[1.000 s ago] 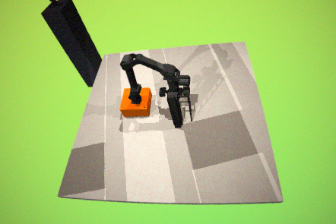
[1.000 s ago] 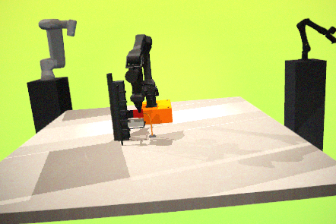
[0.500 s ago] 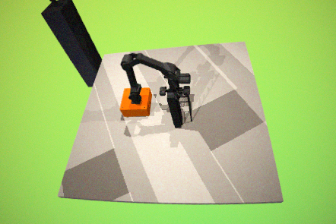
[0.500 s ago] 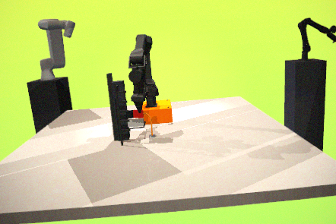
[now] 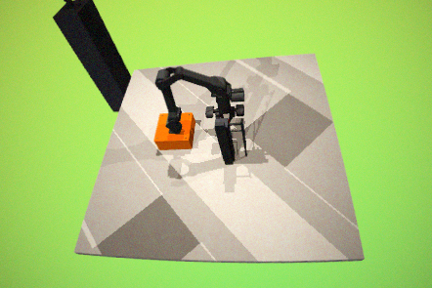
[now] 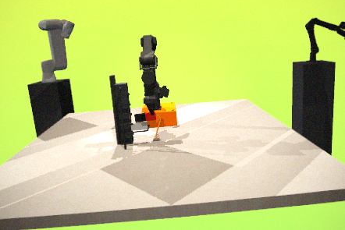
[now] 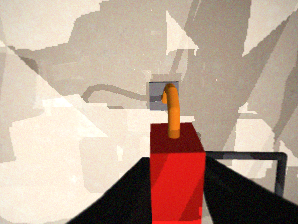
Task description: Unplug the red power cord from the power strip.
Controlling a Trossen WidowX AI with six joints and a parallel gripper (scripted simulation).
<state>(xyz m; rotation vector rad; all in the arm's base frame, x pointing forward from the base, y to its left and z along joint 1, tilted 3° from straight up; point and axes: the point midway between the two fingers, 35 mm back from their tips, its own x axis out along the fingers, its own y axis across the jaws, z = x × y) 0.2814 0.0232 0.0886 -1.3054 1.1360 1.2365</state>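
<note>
The red plug lies 30 mm to the right of my gripper tip and 10 mm ahead of it.
</note>
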